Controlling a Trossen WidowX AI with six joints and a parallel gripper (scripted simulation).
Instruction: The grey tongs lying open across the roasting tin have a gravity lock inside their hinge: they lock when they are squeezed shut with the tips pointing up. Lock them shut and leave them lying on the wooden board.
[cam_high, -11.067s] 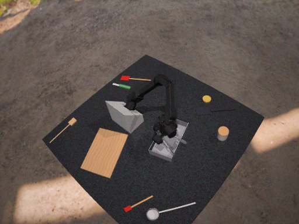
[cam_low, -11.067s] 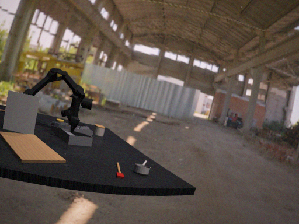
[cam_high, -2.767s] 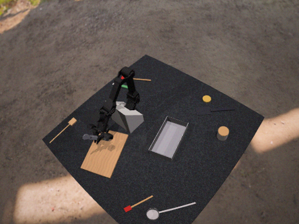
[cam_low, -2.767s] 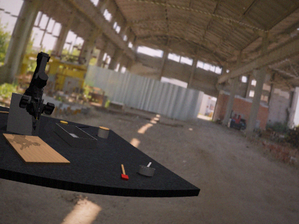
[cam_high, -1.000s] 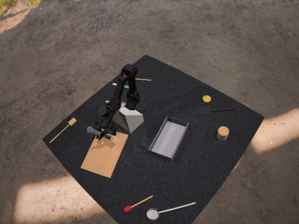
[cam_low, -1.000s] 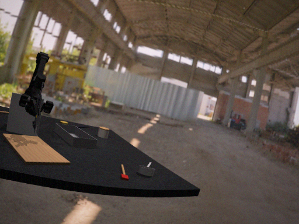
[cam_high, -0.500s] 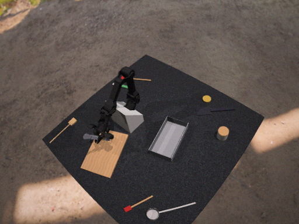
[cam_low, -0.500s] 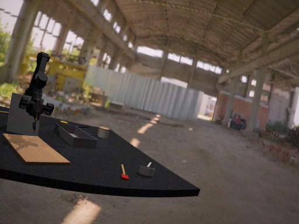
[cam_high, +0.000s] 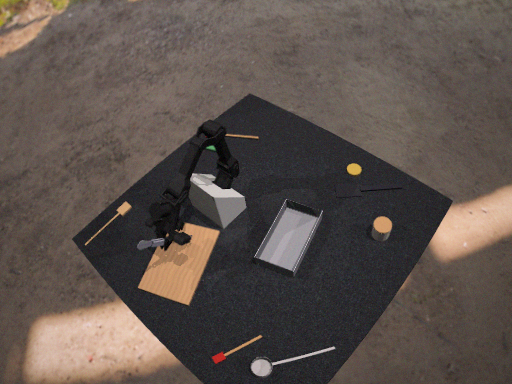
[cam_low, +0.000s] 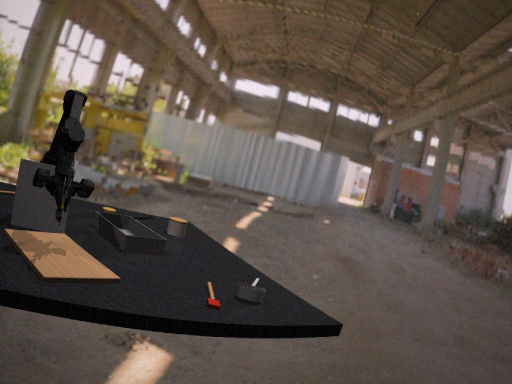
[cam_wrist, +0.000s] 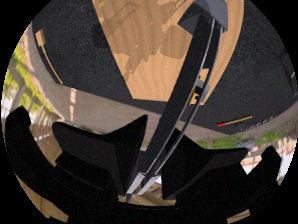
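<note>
Now: the thin grey arm 5 cm above my gripper tip and 1 cm to the left of it. The rest, counted from my gripper tip: green-handled tool 58 cm to the left, 35 cm behind, 13 cm below; grey roasting tin 38 cm to the left, 31 cm ahead, 11 cm below; wooden board 13 cm below, 3 cm to the left.
</note>
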